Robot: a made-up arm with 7 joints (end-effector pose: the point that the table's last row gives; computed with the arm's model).
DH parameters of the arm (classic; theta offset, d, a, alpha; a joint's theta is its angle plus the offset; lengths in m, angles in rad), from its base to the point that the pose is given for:
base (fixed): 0 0 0 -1.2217
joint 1: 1.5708 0 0 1.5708
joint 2: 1.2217 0 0 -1.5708
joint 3: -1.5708 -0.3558 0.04 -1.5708
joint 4: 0 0 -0.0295 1.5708
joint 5: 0 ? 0 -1.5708
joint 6: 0 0 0 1.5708
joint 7: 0 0 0 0
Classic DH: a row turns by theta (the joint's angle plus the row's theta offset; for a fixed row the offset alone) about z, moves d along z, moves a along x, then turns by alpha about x.
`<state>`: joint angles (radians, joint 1 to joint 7).
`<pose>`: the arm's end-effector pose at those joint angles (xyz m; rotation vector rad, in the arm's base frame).
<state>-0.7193 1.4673 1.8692 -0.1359 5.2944 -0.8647 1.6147</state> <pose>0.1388 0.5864 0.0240 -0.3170 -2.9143 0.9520</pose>
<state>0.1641 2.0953 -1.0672 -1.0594 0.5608 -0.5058 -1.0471</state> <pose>0.0941 0.5439 0.0540 0.9832 0.2624 -2.1521</pose>
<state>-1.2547 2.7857 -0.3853 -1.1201 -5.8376 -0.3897 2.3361</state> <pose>-0.2255 0.2564 0.4278 -0.2556 -2.7439 -0.0873</pose>
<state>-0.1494 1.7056 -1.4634 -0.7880 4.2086 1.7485 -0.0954</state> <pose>0.0655 0.5672 -0.1095 -1.6085 -0.4180 1.2677</pose>
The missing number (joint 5, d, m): -0.2439
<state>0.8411 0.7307 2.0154 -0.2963 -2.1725 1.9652 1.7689</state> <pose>-0.4165 0.3855 -0.2051 -2.5087 -0.9522 -0.5296</pose>
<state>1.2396 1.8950 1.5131 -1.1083 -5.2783 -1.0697 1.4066</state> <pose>0.2244 0.4457 0.2284 -0.8143 -2.3667 -0.4506</pose>
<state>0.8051 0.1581 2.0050 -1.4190 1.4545 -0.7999 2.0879</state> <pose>-0.4136 0.2371 -0.1650 0.4875 2.2862 0.0779</pose>
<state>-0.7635 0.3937 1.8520 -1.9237 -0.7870 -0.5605 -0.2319</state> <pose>0.1425 0.3534 -0.1489 2.4775 -1.2086 0.7703</pose>
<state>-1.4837 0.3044 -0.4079 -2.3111 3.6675 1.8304 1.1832</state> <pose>0.2270 -0.1672 0.1534 0.0673 1.6418 -1.6996</pose>
